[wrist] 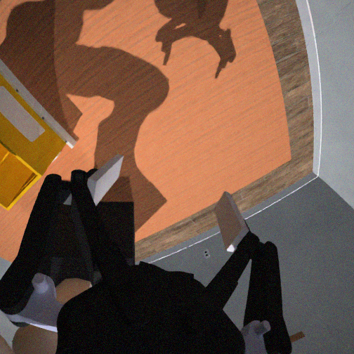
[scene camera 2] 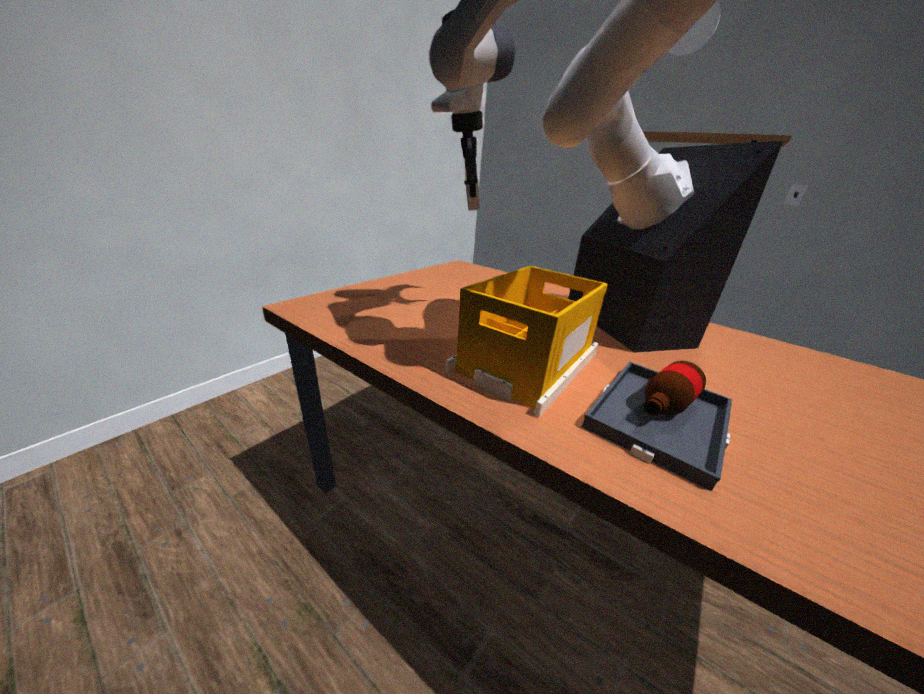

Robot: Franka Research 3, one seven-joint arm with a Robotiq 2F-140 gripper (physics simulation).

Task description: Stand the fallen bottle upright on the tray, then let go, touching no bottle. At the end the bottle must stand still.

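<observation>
A brown bottle with a red label [scene camera 2: 676,386] lies on its side on the dark grey tray [scene camera 2: 646,448], its neck pointing toward the table's front edge. The bottle and the tray do not show in the wrist view. My gripper [scene camera 2: 472,203] [wrist: 171,184] is open and empty. It hangs high above the far left part of the table, beyond the yellow crate and well away from the bottle.
A yellow crate [scene camera 2: 507,351] [wrist: 37,145] stands left of the tray, with white holders along its base. The dark robot pedestal [scene camera 2: 642,291] rises behind the crate and tray. The orange table's [scene camera 2: 806,463] front edge runs past the tray.
</observation>
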